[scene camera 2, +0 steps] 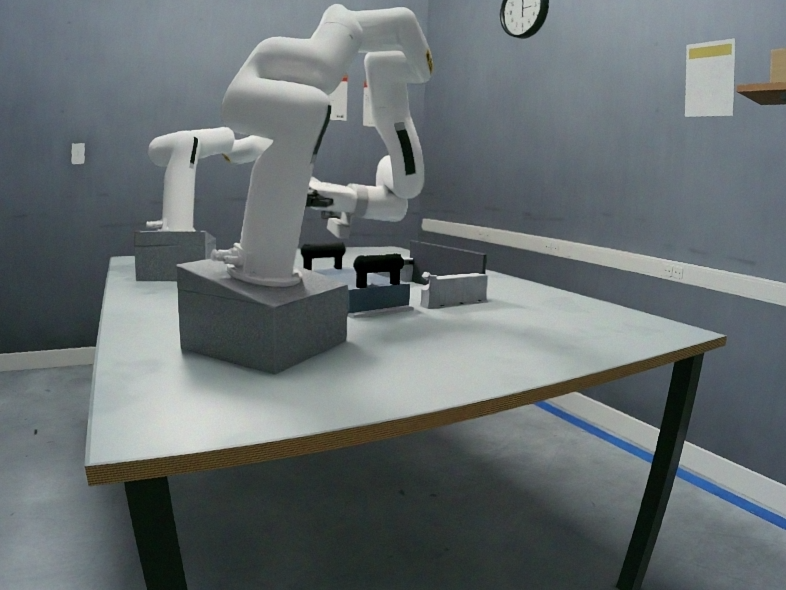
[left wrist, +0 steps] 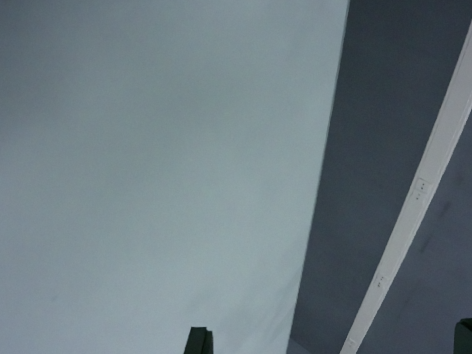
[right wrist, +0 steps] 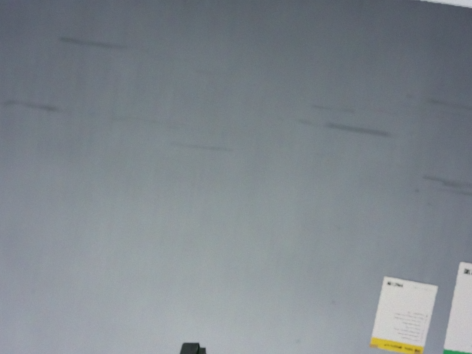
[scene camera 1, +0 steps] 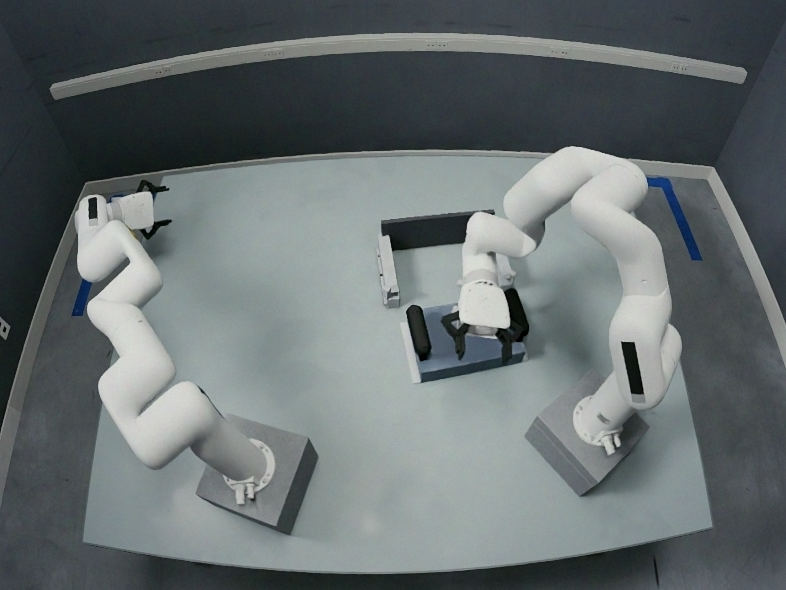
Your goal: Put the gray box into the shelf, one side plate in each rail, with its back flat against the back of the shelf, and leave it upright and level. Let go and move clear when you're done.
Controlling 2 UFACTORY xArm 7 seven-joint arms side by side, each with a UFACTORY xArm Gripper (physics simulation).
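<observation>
The gray box looks blue-gray, with a black bar handle near each side and pale side plates. It sits level on the table in front of the shelf, outside the rails. The shelf has a dark back panel and two light rails; the left rail shows in scene camera 1, the right rail in scene camera 2. My right gripper is open and empty, high above the box. My left gripper is open and empty, far left of the shelf.
My right arm reaches over the shelf's right part and partly hides the right rail. The left base block and right base block stand on the table. The back wall with its white strip lies beyond the shelf.
</observation>
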